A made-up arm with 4 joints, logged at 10 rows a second.
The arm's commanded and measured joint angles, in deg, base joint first. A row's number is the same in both.
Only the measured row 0 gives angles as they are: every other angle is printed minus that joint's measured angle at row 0.
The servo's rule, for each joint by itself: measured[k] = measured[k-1] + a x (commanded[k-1-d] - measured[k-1]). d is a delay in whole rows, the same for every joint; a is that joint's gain. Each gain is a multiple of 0.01, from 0.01 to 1. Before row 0 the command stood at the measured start. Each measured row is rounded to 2 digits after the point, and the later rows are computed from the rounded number. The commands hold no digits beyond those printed.
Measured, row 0:
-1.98, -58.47, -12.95, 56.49
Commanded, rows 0 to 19:
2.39, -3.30, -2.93, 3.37
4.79, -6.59, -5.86, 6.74
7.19, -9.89, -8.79, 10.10
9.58, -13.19, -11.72, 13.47
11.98, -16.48, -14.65, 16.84
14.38, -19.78, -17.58, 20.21
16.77, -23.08, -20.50, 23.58
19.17, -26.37, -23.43, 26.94
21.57, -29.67, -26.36, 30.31
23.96, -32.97, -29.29, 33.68
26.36, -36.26, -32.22, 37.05
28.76, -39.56, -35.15, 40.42
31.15, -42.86, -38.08, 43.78
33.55, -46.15, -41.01, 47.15
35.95, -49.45, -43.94, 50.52
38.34, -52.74, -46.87, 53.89
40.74, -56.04, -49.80, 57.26
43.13, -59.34, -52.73, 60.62
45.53, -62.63, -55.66, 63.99
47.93, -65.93, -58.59, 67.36
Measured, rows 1 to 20:
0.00, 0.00, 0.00, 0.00
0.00, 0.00, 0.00, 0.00
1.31, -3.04, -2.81, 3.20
3.22, -6.31, -5.74, 6.56
5.40, -9.60, -8.67, 9.92
7.70, -12.90, -11.60, 13.29
10.05, -16.19, -14.53, 16.66
12.43, -19.49, -17.46, 20.03
14.82, -22.79, -20.38, 23.40
17.21, -26.08, -23.31, 26.76
19.61, -29.38, -26.24, 30.13
22.00, -32.68, -29.17, 33.50
24.40, -35.97, -32.10, 36.87
26.80, -39.27, -35.03, 40.24
29.19, -42.57, -37.96, 43.60
31.59, -45.86, -40.89, 46.97
33.99, -49.16, -43.82, 50.34
36.38, -52.45, -46.75, 53.71
38.78, -55.75, -49.68, 57.08
41.17, -59.05, -52.61, 60.44
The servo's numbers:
d 2
a 0.55 0.92 0.96 0.95

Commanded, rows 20 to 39:
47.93, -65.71, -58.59, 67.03
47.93, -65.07, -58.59, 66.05
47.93, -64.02, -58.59, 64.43
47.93, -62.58, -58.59, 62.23
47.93, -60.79, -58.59, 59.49
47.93, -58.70, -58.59, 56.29
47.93, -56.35, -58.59, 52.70
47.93, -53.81, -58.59, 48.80
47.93, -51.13, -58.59, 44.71
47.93, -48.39, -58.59, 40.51
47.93, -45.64, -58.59, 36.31
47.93, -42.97, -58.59, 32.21
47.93, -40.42, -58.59, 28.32
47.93, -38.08, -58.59, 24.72
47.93, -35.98, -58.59, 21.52
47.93, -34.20, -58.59, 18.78
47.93, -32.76, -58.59, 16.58
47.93, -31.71, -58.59, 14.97
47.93, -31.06, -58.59, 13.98
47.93, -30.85, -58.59, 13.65
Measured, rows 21 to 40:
43.57, -62.34, -55.54, 63.81
45.97, -65.64, -58.47, 67.18
47.05, -65.70, -58.59, 67.04
47.53, -65.12, -58.59, 66.10
47.75, -64.11, -58.59, 64.51
47.85, -62.70, -58.59, 62.34
47.89, -60.94, -58.59, 59.63
47.91, -58.88, -58.59, 56.46
47.92, -56.55, -58.59, 52.89
47.93, -54.03, -58.59, 49.00
47.93, -51.36, -58.59, 44.92
47.93, -48.63, -58.59, 40.73
47.93, -45.88, -58.59, 36.53
47.93, -43.20, -58.59, 32.43
47.93, -40.64, -58.59, 28.53
47.93, -38.28, -58.59, 24.91
47.93, -36.16, -58.59, 21.69
47.93, -34.36, -58.59, 18.93
47.93, -32.89, -58.59, 16.70
47.93, -31.80, -58.59, 15.06

